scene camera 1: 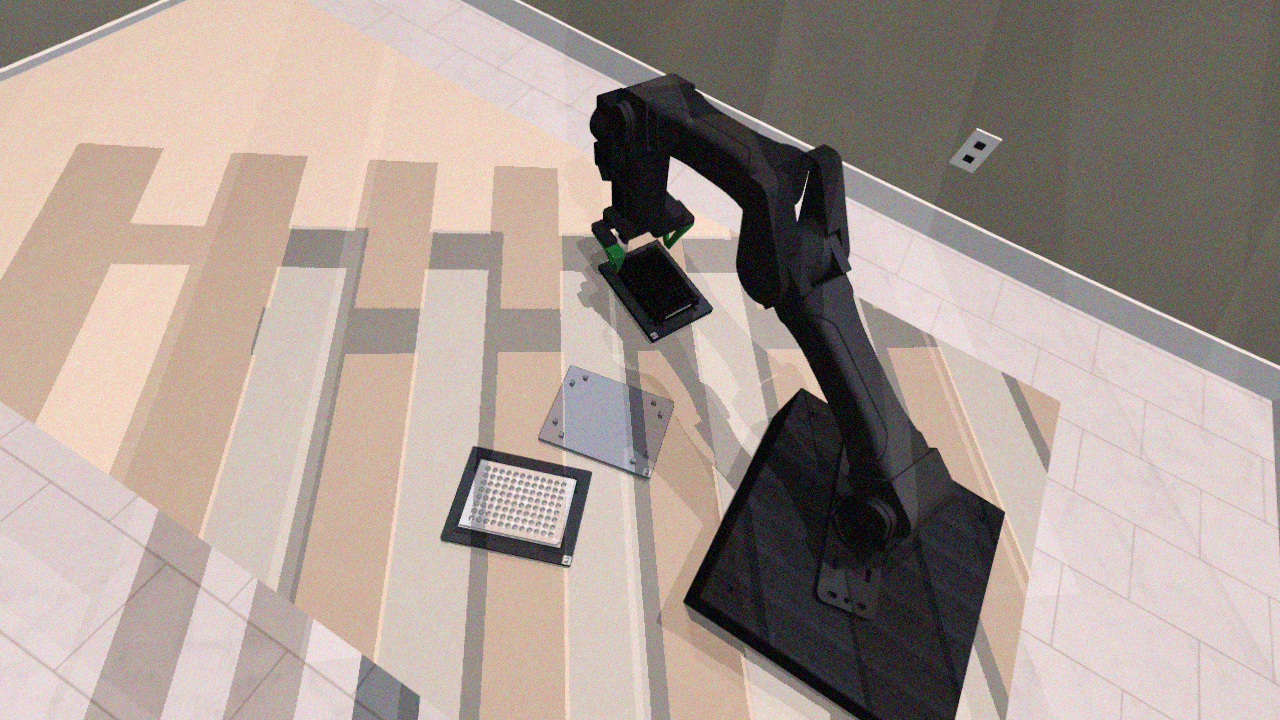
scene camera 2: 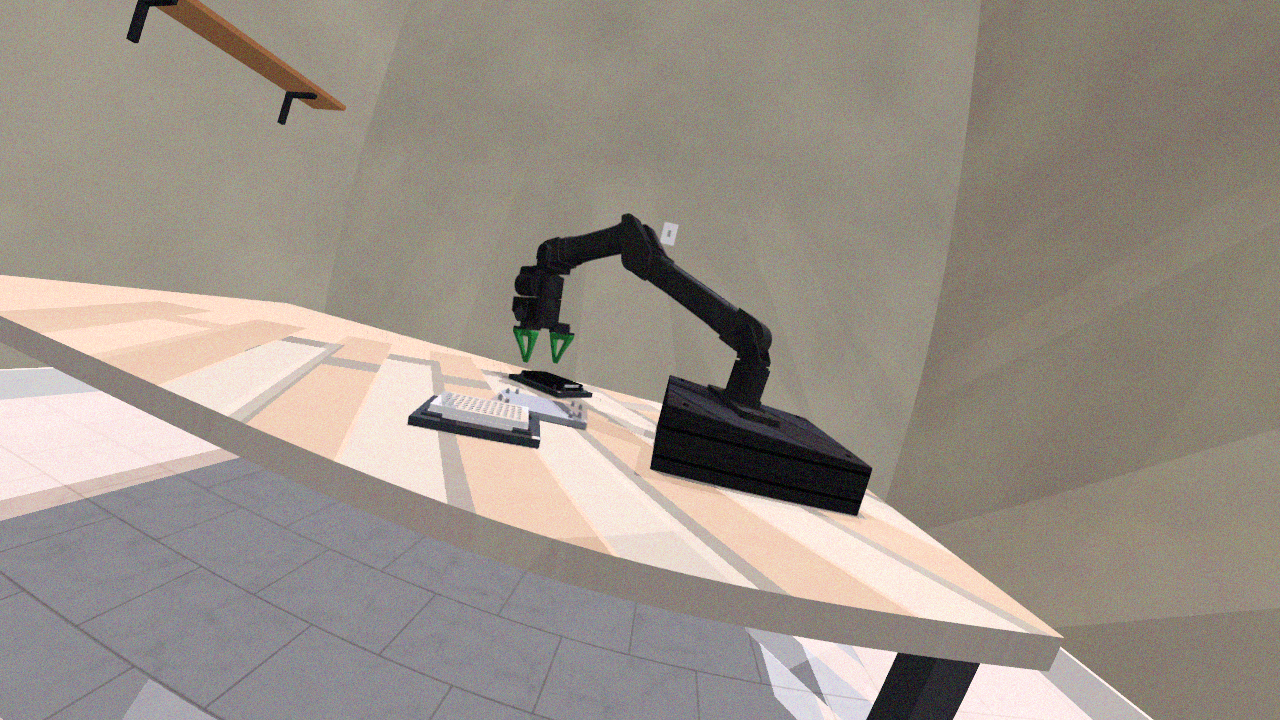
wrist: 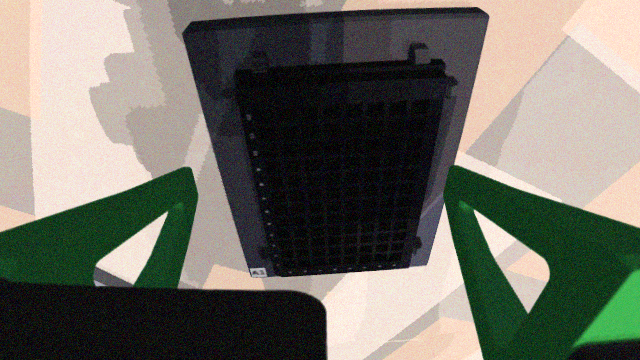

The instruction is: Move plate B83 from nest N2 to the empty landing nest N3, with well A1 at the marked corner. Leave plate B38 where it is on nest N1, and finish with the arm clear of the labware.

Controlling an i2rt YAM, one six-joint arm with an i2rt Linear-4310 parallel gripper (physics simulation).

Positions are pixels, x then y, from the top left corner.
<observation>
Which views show the gripper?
Scene camera 1, scene camera 2 and the wrist view: all of them.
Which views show the white well plate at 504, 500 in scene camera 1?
Scene camera 1 and scene camera 2 only.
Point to a black tray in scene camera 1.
663, 294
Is the gripper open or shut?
Open.
</observation>
